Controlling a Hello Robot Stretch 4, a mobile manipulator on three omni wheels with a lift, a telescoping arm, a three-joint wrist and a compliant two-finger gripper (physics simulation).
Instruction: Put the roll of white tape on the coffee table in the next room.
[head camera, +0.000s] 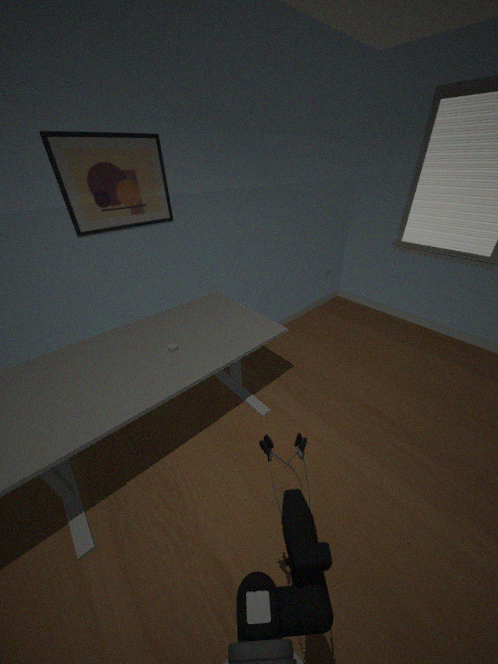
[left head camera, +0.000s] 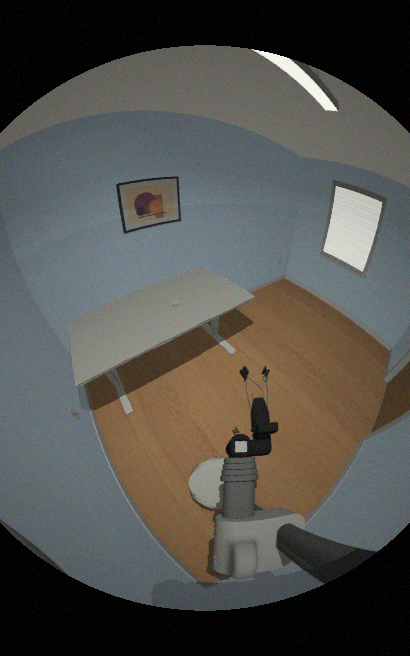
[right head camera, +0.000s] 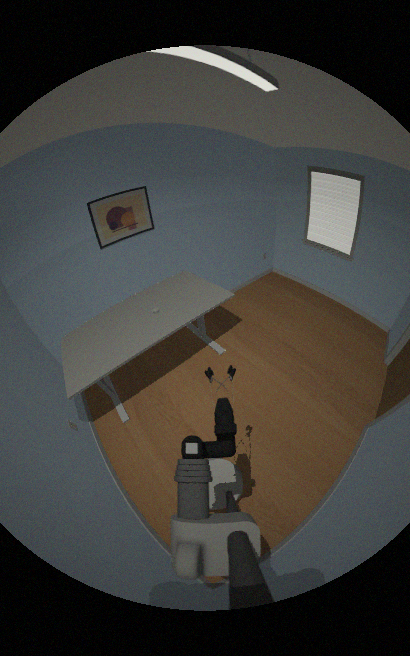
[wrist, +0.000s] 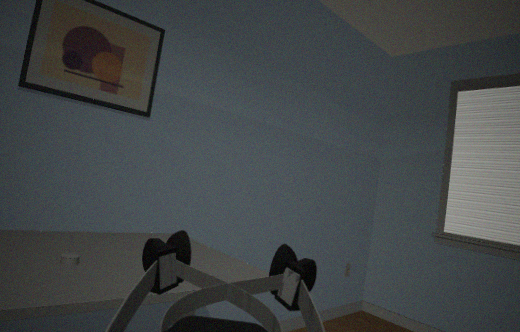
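Seen in the pictures: gripper, fingertip midpoint: (head camera: 282, 434) (left head camera: 253, 366) (right head camera: 219, 366) (wrist: 231, 257); robot's base, link origin: (left head camera: 217, 481) (right head camera: 214, 482).
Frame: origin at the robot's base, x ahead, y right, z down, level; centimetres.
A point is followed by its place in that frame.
Observation:
A small white roll (head camera: 173, 347) @[z -71.7, x 120.1, y -38.1 cm] (left head camera: 175, 303) @[z -71.6, x 119.9, y -38.1 cm] (right head camera: 155, 311) @[z -71.0, x 119.5, y -38.0 cm] (wrist: 70, 259) @[z -71.2, x 119.3, y -37.6 cm], which looks like the tape, lies flat on a long light-grey table (head camera: 85, 386) @[z -69.3, x 96.0, y -75.1 cm] (left head camera: 115, 332) @[z -69.3, x 88.2, y -78.4 cm] (right head camera: 110, 340) @[z -69.3, x 92.3, y -70.9 cm] (wrist: 30, 285) @[z -69.3, x 101.0, y -37.4 cm] against the wall. My gripper (head camera: 284, 446) (left head camera: 255, 373) @[z -94.8, x 48.4, y 8.5 cm] (right head camera: 220, 373) @[z -94.8, x 48.4, y 8.5 cm] (wrist: 231, 257) @[z -94.8, x 48.4, y 8.5 cm] is open, with no object between its fingertips. It is in front of the table's long near side, apart from it, to the right of the roll in the head view. The coffee table does not show in these views.
The table's metal legs (head camera: 80, 530) (left head camera: 121, 395) (right head camera: 118, 405) stand on the wooden floor. A framed picture (head camera: 115, 185) @[z -146.9, x 164.7, y -63.7 cm] (wrist: 92, 57) @[z -144.7, x 164.2, y -64.3 cm] hangs above the table. A window (head camera: 455, 176) @[z -143.0, x 252.3, y 191.6 cm] (wrist: 482, 165) @[z -137.9, x 257.0, y 187.9 cm] is in the right wall. At the right edge, an opening (left head camera: 397, 395) (right head camera: 397, 387) shows more wooden floor.

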